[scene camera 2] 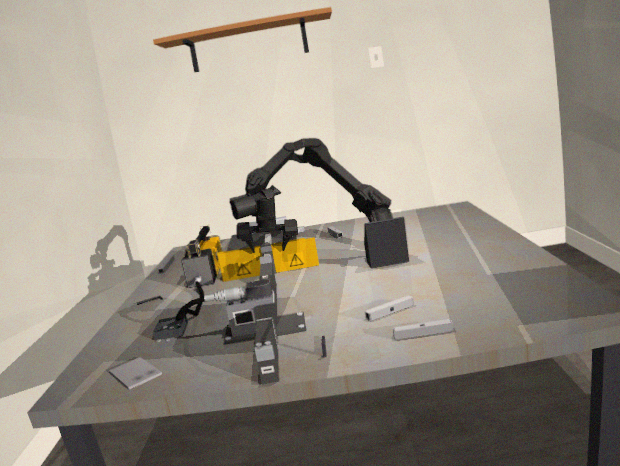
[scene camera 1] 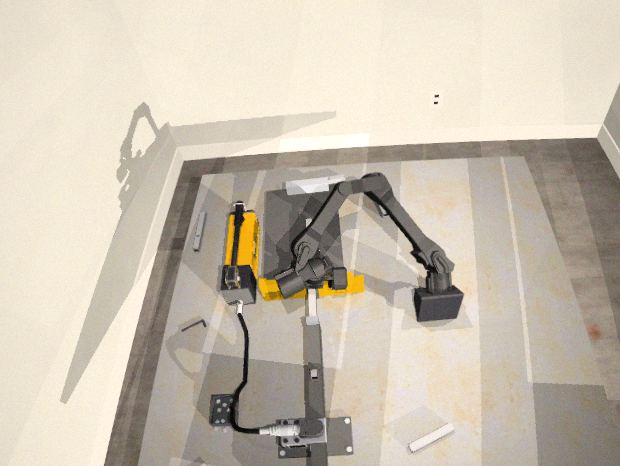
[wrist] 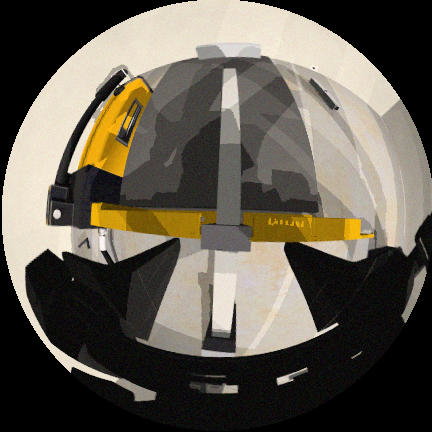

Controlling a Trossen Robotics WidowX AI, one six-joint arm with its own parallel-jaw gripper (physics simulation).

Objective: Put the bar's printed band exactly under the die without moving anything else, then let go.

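Pixels of known places: gripper, fingertip midpoint: (scene camera 2: pixel 268 251) (wrist: pixel 234 244); arm's base at its link origin: (scene camera 2: pixel 384 228) (scene camera 1: pixel 439 291).
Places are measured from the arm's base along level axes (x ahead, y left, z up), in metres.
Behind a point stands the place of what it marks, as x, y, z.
Observation:
A pale narrow bar (scene camera 1: pixel 311 303) {0.366, -0.054, -0.035} (wrist: pixel 223 300) {0.364, -0.053, -0.035} lies along the rail (scene camera 1: pixel 313 345) {0.376, 0.082, -0.029} in front of the yellow guard plates. A matching strip (wrist: pixel 230 165) {0.352, -0.179, -0.034} continues over the dark plate beyond; whether they are one piece I cannot tell. My gripper (scene camera 2: pixel 269 249) {0.353, -0.110, -0.029} (wrist: pixel 234 244) {0.353, -0.110, -0.029} is open and empty, its fingers apart on either side of the bar's line near a small grey block (wrist: pixel 226 237) {0.358, -0.118, -0.011}. In scene camera 1 the wrist hides the fingertips. The head unit (scene camera 1: pixel 310 427) {0.407, 0.319, 0.015} stands across the rail farther along. I cannot make out the printed band or the die's face.
Yellow guard plates (scene camera 1: pixel 353 284) {0.233, -0.106, -0.053} (scene camera 2: pixel 295 254) {0.271, -0.109, -0.056} (wrist: pixel 305 227) {0.301, -0.122, -0.011} flank the bar. A yellow machine (scene camera 1: pixel 245 238) {0.552, -0.327, -0.021} (wrist: pixel 107 135) {0.533, -0.267, -0.026} stands left, its black cable (scene camera 1: pixel 245 350) {0.582, 0.036, -0.093} running to the head unit. A drilled box (scene camera 1: pixel 220 410) {0.665, 0.208, -0.101}, hex key (scene camera 1: pixel 194 325) {0.746, -0.078, -0.101} and loose pale bars (scene camera 2: pixel 389 308) {0.114, 0.384, -0.090} (scene camera 2: pixel 423 329) {0.083, 0.529, -0.090} lie around.

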